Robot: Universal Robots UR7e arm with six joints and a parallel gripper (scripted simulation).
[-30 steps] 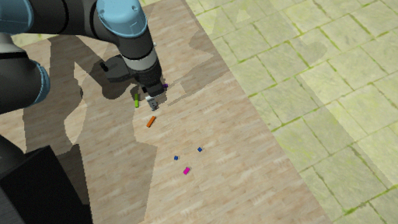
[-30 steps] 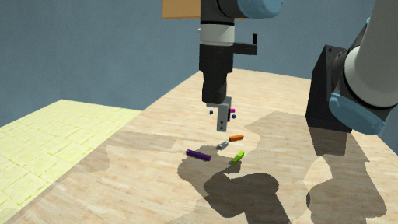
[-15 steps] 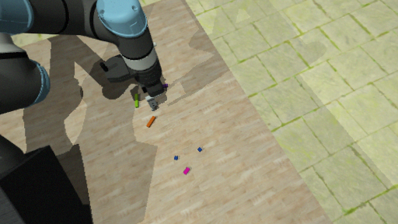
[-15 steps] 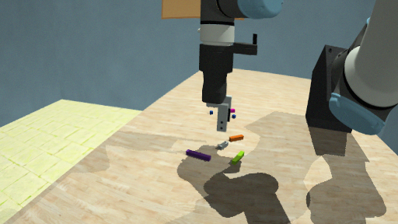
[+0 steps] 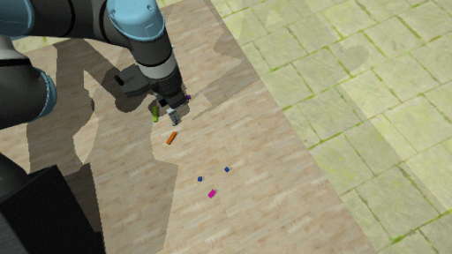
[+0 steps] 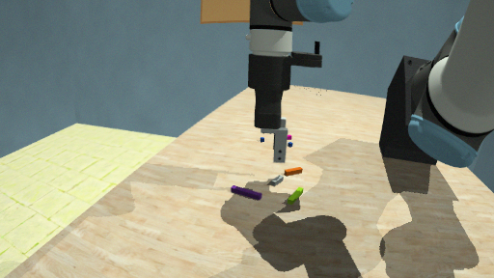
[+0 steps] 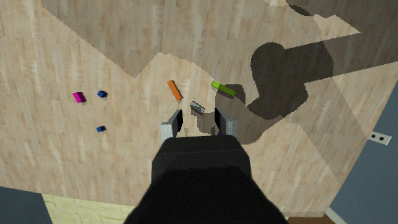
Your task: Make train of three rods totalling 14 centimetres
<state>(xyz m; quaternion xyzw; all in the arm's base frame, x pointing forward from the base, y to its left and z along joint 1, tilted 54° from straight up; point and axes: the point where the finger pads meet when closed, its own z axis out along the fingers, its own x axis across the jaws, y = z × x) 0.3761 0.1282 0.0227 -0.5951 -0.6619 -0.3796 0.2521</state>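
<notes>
The grey rod is 8 cm below my hand. The rest, counted from my hand: orange rod (3 cm behind, 5 cm to the right, 8 cm below); then lime rod (4 cm behind, 5 cm to the left, 8 cm below); then purple rod (5 cm ahead, 6 cm to the left, 8 cm below).
</notes>
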